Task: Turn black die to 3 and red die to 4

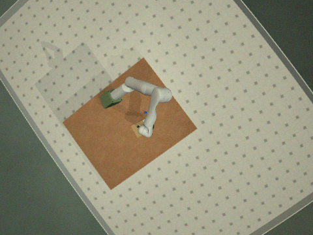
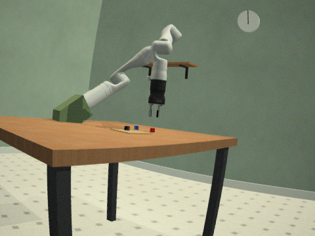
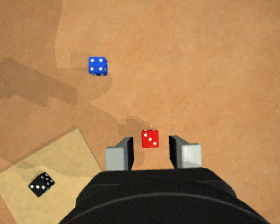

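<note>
My hand is 80 mm above the red die. From my hand the other things lie so: tan mat: 140 mm to the right, 90 mm below; then blue die: 110 mm behind, 80 mm below; then black die: 140 mm to the right, 80 mm below, 40 mm behind.
</note>
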